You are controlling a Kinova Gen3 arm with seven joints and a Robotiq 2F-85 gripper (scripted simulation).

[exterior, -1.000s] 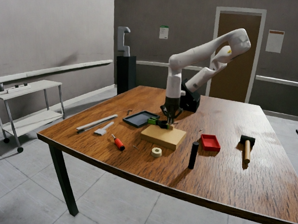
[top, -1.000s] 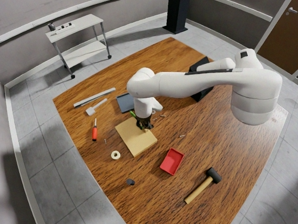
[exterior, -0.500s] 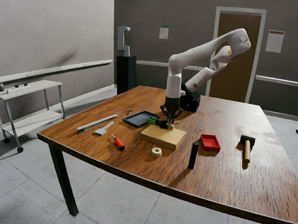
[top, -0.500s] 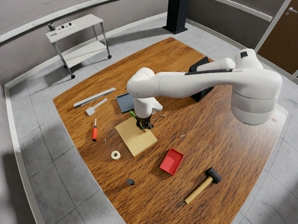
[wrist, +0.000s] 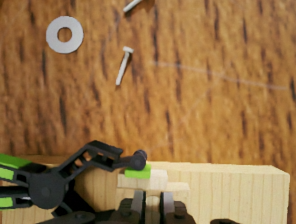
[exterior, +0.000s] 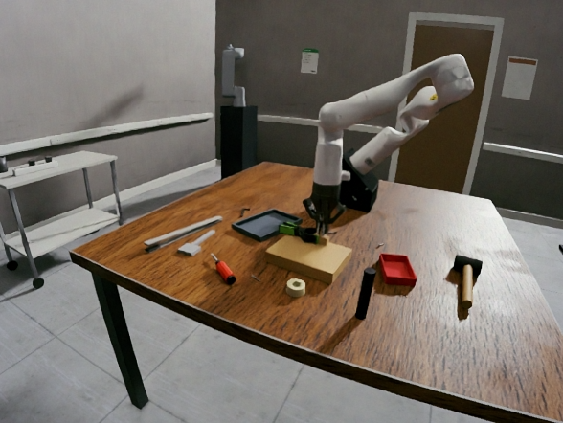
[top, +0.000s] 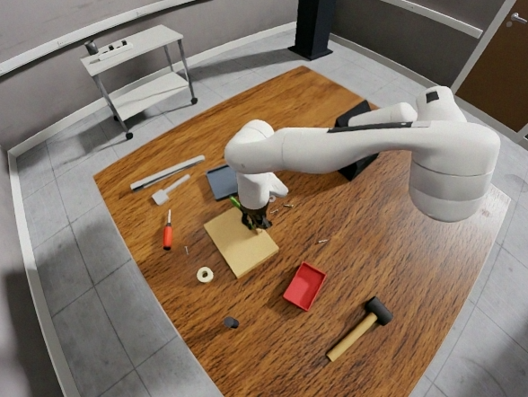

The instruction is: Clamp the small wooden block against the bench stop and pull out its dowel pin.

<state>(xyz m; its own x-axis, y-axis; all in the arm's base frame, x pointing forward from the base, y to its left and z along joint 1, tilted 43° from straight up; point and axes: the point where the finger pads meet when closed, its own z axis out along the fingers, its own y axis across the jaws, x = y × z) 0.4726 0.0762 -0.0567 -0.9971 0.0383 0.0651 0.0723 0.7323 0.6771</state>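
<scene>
Right now my hand is 2 cm above the pale dowel pin. Also, from my hand: wooden block 4 cm below; bench board 5 cm below, 5 cm ahead, 1 cm to the right; red bin 23 cm to the left, 7 cm below.
</scene>
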